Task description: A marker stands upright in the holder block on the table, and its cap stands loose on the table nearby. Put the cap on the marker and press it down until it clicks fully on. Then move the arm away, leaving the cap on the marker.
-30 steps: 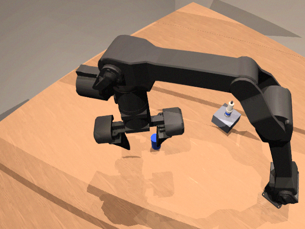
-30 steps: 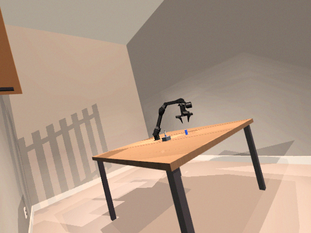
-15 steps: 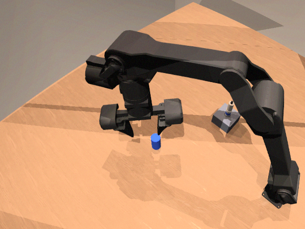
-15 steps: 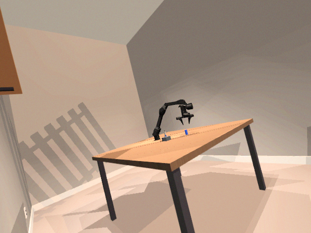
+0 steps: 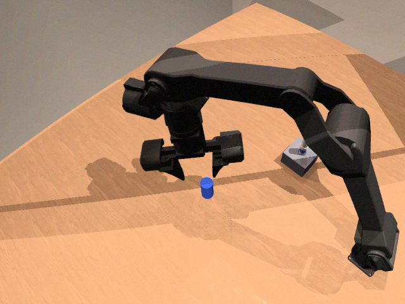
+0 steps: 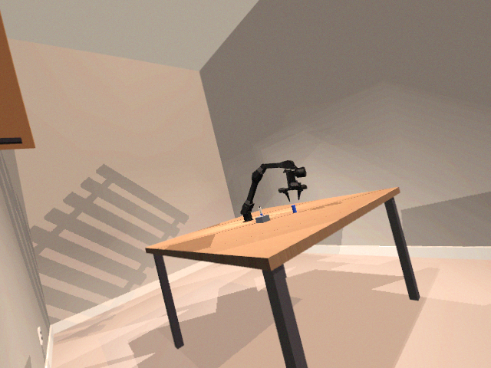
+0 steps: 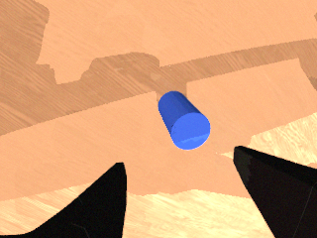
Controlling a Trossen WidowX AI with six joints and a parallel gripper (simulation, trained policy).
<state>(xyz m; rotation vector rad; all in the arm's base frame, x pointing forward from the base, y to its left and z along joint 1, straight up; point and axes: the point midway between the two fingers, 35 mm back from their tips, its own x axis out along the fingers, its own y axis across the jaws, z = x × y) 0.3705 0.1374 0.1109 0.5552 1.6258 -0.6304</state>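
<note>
Now: gripper tip 10 mm past the blue cap, 10 mm to the left of it and 50 mm above it. Also, from my gripper tip: grey holder block: 110 mm behind, 230 mm to the right, 60 mm below.
</note>
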